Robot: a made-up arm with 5 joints.
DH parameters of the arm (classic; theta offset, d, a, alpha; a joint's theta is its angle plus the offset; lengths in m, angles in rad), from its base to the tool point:
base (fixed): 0 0 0 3.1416
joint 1: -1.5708 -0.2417 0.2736 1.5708
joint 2: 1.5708 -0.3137 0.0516 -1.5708
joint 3: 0 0.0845 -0.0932 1.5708
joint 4: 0 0.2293 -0.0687 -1.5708
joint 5: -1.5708 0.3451 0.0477 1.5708
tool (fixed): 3.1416 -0.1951 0 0
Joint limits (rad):
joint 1: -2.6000..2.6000
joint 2: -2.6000..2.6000
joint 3: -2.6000..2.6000
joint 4: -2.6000..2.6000
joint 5: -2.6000..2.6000
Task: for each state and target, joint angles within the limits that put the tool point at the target. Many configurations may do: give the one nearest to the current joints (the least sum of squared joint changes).
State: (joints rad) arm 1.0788 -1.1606 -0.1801 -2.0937 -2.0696
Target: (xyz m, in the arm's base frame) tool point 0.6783 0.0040 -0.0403
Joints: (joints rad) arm 1.4325 -1.2037 0.3596 -2.0572 -2.2048
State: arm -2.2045 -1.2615 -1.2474 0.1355 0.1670
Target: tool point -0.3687 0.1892 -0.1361
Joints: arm -2.6000 -1.1793 -1.4365 0.3474 0.8155
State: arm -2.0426 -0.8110 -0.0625 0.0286 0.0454
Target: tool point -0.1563 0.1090 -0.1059
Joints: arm -2.3788 -0.7041 -0.0213 -0.1442 0.7905
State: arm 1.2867 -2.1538 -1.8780 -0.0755 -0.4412
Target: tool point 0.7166 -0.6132 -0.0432
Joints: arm 1.3769 -2.5499 -2.4245 0.4171 -0.7421
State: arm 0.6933 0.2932 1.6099 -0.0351 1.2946
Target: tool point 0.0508 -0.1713 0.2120
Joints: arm 0.3420 0.1351 1.5510 0.3185 1.4970
